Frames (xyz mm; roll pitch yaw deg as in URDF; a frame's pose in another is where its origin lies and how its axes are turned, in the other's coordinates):
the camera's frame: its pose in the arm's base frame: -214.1 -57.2 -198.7 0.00 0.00 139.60
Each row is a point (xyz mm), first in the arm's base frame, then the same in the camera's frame.
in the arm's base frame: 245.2 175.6 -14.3
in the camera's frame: -198.9 -475.0 184.4
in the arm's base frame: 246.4 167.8 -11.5
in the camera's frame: -204.9 -469.8 187.2
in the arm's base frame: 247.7 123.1 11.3
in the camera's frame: -234.8 -436.6 210.0
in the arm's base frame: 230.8 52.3 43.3
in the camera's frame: -267.8 -371.7 242.0
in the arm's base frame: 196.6 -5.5 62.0
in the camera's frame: -279.3 -305.6 260.7
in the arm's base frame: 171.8 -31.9 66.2
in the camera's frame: -277.5 -269.4 264.9
